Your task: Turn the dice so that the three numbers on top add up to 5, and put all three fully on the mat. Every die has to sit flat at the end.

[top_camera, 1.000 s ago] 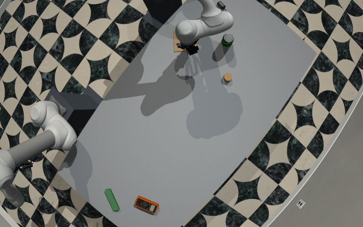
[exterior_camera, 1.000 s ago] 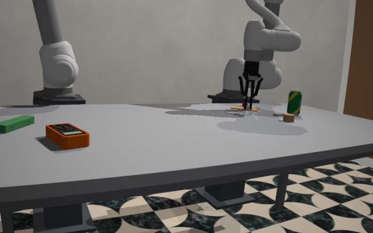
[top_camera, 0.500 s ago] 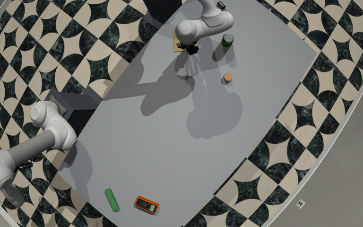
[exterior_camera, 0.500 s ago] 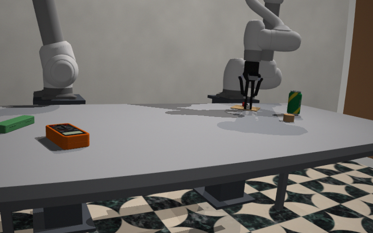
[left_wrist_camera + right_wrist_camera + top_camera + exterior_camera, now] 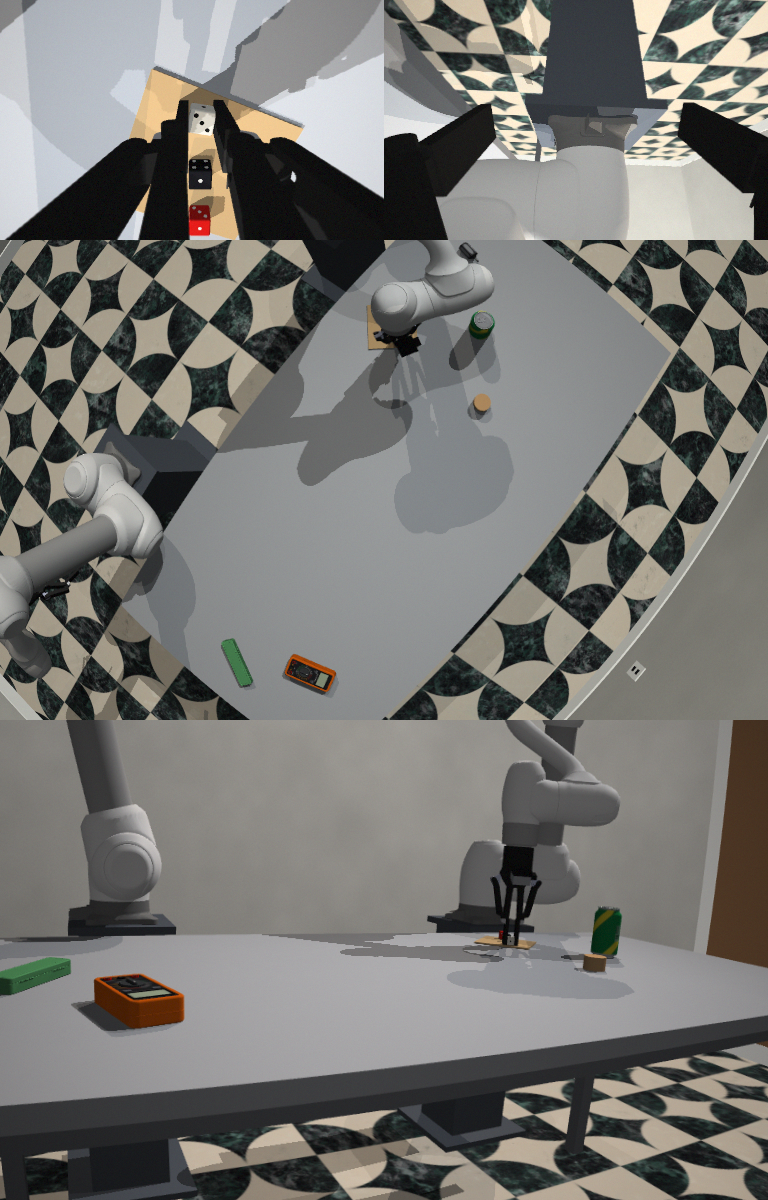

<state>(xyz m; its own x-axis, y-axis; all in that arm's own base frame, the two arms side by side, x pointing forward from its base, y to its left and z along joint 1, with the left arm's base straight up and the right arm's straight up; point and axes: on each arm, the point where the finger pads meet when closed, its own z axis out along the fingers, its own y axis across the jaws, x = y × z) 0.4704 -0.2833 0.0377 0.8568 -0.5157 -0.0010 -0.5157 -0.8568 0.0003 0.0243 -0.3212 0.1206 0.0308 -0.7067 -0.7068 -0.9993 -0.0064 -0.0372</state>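
Note:
Right now the tan mat is 50 mm behind my left hand, 40 mm below it and 20 mm to the left of it. From my left hand the other things lie so: red die (90 mm behind, 50 mm to the left, 20 mm below); wooden cylinder (290 mm ahead, 20 mm below, 10 mm to the left); dark object (370 mm to the left, 20 mm below, 20 mm behind).

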